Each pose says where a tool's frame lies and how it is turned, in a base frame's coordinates. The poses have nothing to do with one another.
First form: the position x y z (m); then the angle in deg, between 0 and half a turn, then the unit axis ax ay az.
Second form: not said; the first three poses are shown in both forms.
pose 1, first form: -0.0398 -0.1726 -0.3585 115.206 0.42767 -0.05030 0.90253
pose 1, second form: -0.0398 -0.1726 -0.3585 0.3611 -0.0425 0.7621 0.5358
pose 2, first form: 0.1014 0.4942 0.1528 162.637 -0.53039 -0.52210 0.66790
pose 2, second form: 0.1014 0.4942 0.1528 -0.5243 -0.5161 0.6603 0.1509
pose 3, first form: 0.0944 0.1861 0.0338 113.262 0.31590 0.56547 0.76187
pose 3, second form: 0.0944 0.1861 0.0338 0.2638 0.4723 0.6363 0.5500
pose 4, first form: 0.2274 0.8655 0.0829 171.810 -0.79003 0.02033 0.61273
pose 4, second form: 0.2274 0.8655 0.0829 -0.7880 0.0203 0.6112 0.0714
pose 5, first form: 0.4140 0.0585 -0.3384 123.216 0.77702 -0.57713 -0.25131
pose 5, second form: 0.4140 0.0585 -0.3384 0.6836 -0.5077 -0.2211 0.4755
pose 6, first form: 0.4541 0.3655 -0.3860 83.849 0.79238 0.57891 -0.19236
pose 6, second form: 0.4541 0.3655 -0.3860 0.5294 0.3868 -0.1285 0.7440
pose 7, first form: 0.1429 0.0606 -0.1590 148.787 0.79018 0.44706 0.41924
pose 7, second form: 0.1429 0.0606 -0.1590 0.7610 0.4306 0.4038 0.2690
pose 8, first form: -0.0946 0.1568 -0.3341 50.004 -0.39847 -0.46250 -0.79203
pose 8, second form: -0.0946 0.1568 -0.3341 -0.1684 -0.1955 -0.3348 0.9063
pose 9, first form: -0.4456 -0.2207 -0.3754 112.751 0.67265 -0.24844 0.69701
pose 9, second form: -0.4456 -0.2207 -0.3754 0.5601 -0.2069 0.5804 0.5537
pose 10, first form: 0.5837 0.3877 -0.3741 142.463 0.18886 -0.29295 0.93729
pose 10, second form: 0.5837 0.3877 -0.3741 0.1788 -0.2774 0.8875 0.3217
